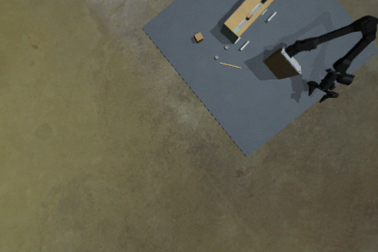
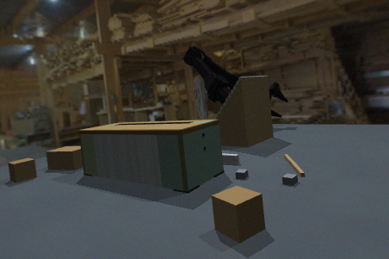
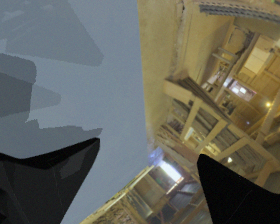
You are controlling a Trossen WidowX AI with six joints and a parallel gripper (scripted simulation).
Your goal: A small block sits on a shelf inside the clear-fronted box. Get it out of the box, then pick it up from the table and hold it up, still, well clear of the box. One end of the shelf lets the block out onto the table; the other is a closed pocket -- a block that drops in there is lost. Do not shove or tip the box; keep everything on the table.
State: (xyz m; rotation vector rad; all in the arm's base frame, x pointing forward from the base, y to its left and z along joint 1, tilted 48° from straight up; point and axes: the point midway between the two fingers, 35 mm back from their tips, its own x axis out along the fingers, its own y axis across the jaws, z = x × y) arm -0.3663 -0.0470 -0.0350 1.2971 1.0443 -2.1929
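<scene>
The box is 740 mm ahead of my gripper tip, 30 mm to the right of it and 20 mm below it. From my gripper tip the other things lie so: tan cube: 890 mm ahead, 340 mm to the left, 60 mm below; wooden stick: 580 mm ahead, 280 mm to the left, 80 mm below.
</scene>
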